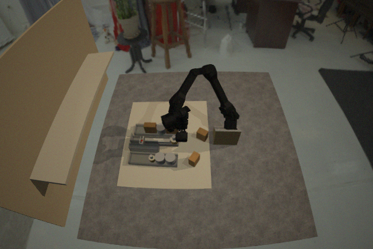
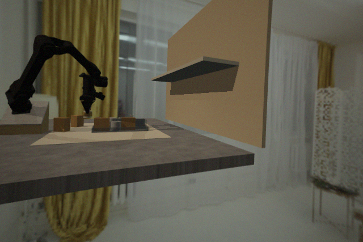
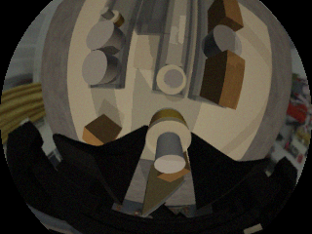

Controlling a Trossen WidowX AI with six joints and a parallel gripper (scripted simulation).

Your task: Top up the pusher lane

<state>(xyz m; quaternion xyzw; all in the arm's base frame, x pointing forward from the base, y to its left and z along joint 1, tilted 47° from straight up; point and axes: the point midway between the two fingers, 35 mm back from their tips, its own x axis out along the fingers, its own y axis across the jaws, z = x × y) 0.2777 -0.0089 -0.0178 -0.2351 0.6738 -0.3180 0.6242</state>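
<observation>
My gripper tip is now 110 mm short of the beige mat, 90 mm above it and 20 mm to the left of it. From my gripper tip the other things lie so: small pale jar: 190 mm ahead, 120 mm to the left, 60 mm below; then wall shelf: 560 mm ahead, 280 mm above, 40 mm to the right; then grey lane rack: 210 mm ahead, 70 mm below, 10 mm to the left.
</observation>
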